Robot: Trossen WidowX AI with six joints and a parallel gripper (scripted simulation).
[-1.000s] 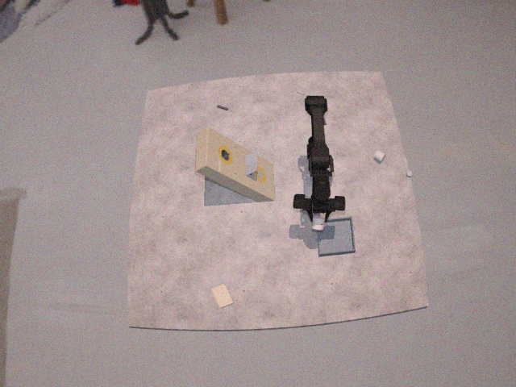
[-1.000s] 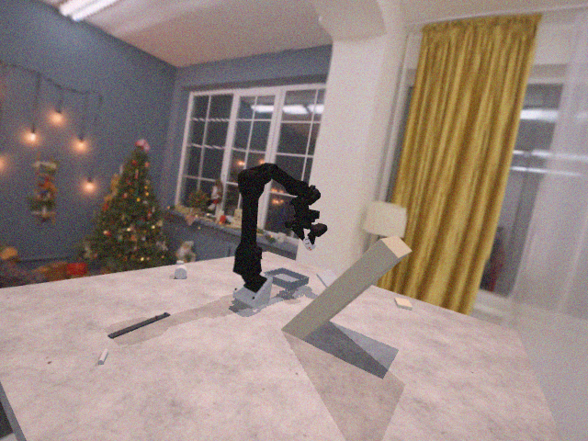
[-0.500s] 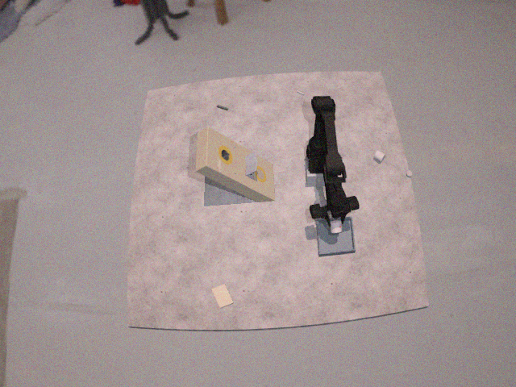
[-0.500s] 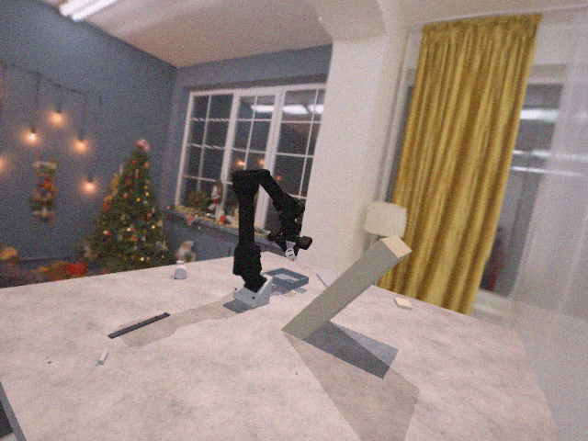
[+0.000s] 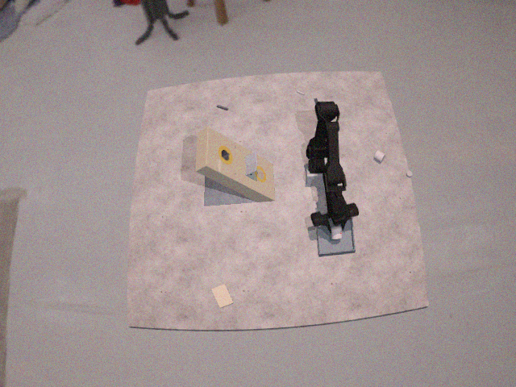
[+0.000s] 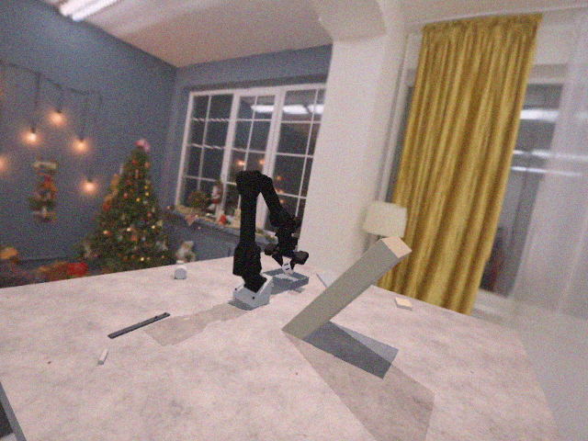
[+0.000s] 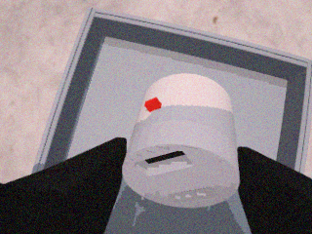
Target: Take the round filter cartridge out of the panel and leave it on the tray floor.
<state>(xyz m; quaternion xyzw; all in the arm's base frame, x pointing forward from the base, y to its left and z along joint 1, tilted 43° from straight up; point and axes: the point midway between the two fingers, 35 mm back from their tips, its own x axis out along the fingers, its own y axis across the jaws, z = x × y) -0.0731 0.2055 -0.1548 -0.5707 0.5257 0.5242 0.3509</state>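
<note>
The round filter cartridge is right at my gripper tip. Round my gripper tip: service panel: 400 mm ahead, 240 mm to the right, 100 mm above; grey tray: 50 mm below.
</note>
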